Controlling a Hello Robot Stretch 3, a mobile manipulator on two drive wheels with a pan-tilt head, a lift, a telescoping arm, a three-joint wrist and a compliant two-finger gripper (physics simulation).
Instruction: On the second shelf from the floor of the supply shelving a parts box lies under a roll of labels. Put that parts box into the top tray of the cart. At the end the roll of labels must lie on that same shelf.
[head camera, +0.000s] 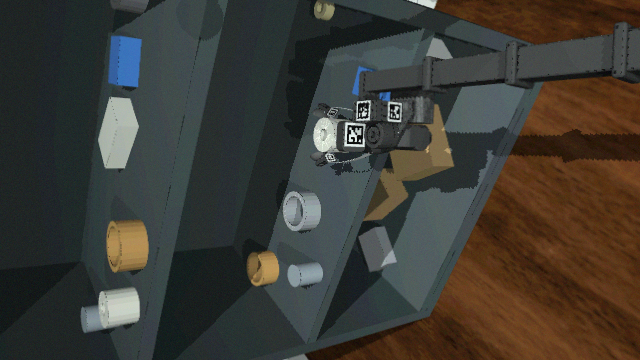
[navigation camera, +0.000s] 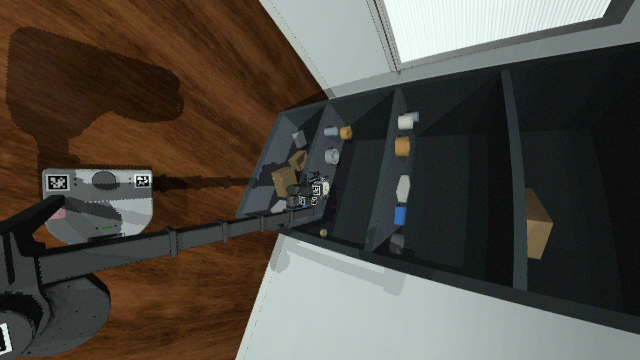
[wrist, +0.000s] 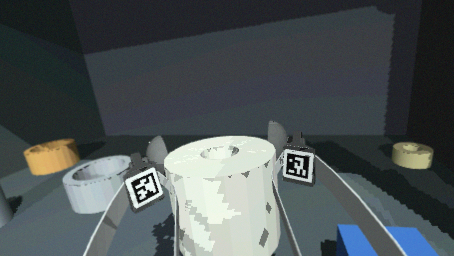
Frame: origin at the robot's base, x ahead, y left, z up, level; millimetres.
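Seen in the pictures: gripper, fingertip midpoint: (head camera: 314, 134) (navigation camera: 328, 187); robot's base at its link origin: (navigation camera: 104, 179).
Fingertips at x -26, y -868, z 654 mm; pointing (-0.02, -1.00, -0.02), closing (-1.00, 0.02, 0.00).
Offsets run from my fingertips to a thing's middle. "*": to the spot under its first point. Level surfaces: height alone.
My gripper (head camera: 320, 135) (navigation camera: 324, 187) (wrist: 217, 145) is shut on the white roll of labels {* dy +33, dx +1, dz -5 mm} (head camera: 326, 135) (navigation camera: 326, 189) (wrist: 225, 200), with a fingertip at each side of it. The roll is upright over the second shelf {dz -120 mm} (head camera: 332, 182) (navigation camera: 320, 142); its lower end is hidden, so I cannot tell how high it is. The blue parts box (head camera: 362, 80) (navigation camera: 304, 206) (wrist: 350, 240) is on that shelf, to the right of the roll in the wrist view and partly hidden by the arm in the head view. The cart does not show.
On the same shelf are a grey ring {dy -169, dx +189, dz -97 mm} (head camera: 302, 210) (wrist: 95, 185), an orange ring {dy -347, dx +376, dz -96 mm} (head camera: 263, 268) (wrist: 52, 156), a grey cylinder {dy -131, dx +344, dz -86 mm} (head camera: 305, 274) and a small tan roll {dy -118, dx -312, dz -108 mm} (head camera: 325, 10) (wrist: 412, 155). Cardboard boxes {dy -162, dx +1, dz -528 mm} (head camera: 425, 162) are on the bottom shelf. My arm (navigation camera: 200, 237) reaches in near one side wall.
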